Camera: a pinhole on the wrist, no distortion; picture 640 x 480 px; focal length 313.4 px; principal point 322.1 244.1 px. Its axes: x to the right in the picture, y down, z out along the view. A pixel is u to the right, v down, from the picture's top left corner.
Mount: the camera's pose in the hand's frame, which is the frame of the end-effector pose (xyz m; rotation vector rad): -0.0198 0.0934 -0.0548 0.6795 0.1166 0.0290
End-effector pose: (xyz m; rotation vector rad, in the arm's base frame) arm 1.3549 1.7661 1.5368 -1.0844 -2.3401 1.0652
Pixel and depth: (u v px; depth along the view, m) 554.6 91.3 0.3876
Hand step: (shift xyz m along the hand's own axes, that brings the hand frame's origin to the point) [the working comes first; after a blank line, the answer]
In the camera's frame: 0.2875 -0.1890 0.3876

0.3090 -0.2773 0.0973
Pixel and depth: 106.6 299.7 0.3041
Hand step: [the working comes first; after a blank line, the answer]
In the camera's frame: -0.2091 0.0540 0.3041

-0.1913 -0.0683 0.2343
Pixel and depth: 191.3 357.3 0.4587
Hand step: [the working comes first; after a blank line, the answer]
In the camera's frame: -0.1914 0.1657 0.4587

-0.1544 -0.0769 0.4220
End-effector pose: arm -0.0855 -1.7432 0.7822 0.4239 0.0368 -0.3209
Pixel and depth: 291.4 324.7 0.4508
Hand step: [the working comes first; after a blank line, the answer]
In the camera's frame: -0.0442 0.1159 0.4508

-0.0096 -0.1011 0.3702
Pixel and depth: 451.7 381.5 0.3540
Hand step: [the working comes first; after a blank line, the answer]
In the camera's frame: 0.1464 0.1552 0.3540

0.1688 0.0023 0.3015
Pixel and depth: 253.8 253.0 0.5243
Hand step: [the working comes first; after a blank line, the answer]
In the camera's frame: -0.1143 0.0149 0.5243

-0.0717 -0.2302 0.3703
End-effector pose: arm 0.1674 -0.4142 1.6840 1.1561 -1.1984 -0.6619
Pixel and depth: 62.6 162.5 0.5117
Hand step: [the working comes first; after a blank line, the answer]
In the camera's frame: -0.4237 -0.1332 0.5117

-0.3822 -0.3576 0.2979
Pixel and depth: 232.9 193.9 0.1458
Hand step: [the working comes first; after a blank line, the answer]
In the camera's frame: -0.0415 -0.0234 0.1458

-0.0442 -0.0186 0.0471
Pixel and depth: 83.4 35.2 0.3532
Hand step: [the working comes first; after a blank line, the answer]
In the camera's frame: -0.2690 -0.2354 0.3532

-0.2483 -0.3280 0.0962
